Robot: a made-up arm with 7 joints. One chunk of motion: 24 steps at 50 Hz.
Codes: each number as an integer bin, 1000 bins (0 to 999) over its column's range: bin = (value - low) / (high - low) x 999, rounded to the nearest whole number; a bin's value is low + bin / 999 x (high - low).
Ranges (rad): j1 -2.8..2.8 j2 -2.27..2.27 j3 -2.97..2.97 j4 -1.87..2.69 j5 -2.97..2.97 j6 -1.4..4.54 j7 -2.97..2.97
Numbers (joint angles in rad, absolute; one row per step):
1: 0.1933 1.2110 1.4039 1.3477 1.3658 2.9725 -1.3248
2: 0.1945 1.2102 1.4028 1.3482 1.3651 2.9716 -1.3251
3: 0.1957 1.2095 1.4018 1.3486 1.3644 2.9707 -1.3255
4: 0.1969 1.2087 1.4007 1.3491 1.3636 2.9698 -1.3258
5: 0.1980 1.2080 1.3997 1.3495 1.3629 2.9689 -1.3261
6: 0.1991 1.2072 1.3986 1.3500 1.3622 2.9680 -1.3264
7: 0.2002 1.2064 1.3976 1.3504 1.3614 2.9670 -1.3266
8: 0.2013 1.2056 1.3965 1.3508 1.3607 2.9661 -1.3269
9: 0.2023 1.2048 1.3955 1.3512 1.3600 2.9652 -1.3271
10: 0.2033 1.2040 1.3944 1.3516 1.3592 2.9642 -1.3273
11: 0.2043 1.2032 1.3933 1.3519 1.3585 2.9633 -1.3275
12: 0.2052 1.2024 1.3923 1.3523 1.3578 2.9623 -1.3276
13: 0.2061 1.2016 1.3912 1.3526 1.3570 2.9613 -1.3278
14: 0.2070 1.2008 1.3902 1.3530 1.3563 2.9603 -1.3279
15: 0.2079 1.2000 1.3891 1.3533 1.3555 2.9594 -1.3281
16: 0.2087 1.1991 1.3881 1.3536 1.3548 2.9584 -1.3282
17: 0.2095 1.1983 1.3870 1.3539 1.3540 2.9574 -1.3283
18: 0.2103 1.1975 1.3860 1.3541 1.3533 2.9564 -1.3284
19: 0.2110 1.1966 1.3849 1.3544 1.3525 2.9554 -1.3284
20: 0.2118 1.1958 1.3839 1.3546 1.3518 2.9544 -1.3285
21: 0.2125 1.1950 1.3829 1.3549 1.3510 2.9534 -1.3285
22: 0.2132 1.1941 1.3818 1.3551 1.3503 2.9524 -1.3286
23: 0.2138 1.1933 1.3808 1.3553 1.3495 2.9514 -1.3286
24: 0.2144 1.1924 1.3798 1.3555 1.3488 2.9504 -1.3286
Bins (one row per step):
1: 534 766 736 705 729 735 277
2: 534 766 735 705 729 735 277
3: 534 766 735 705 729 735 277
4: 535 765 735 705 729 735 277
5: 535 765 735 705 729 735 276
6: 535 765 735 705 729 735 276
7: 535 765 735 706 728 734 276
8: 535 765 734 706 728 734 276
9: 536 765 734 706 728 734 276
10: 536 764 734 706 728 734 276
11: 536 764 734 706 728 734 276
12: 536 764 734 706 728 734 276
13: 536 764 733 706 728 733 276
14: 536 764 733 706 728 733 276
15: 537 764 733 706 727 733 276
16: 537 763 733 706 727 733 276
17: 537 763 733 706 727 733 276
18: 537 763 733 706 727 733 276
19: 537 763 732 706 727 732 276
20: 537 763 732 706 727 732 276
21: 537 762 732 707 727 732 276
22: 538 762 732 707 727 732 276
23: 538 762 732 707 726 732 276
24: 538 762 732 707 726 732 276

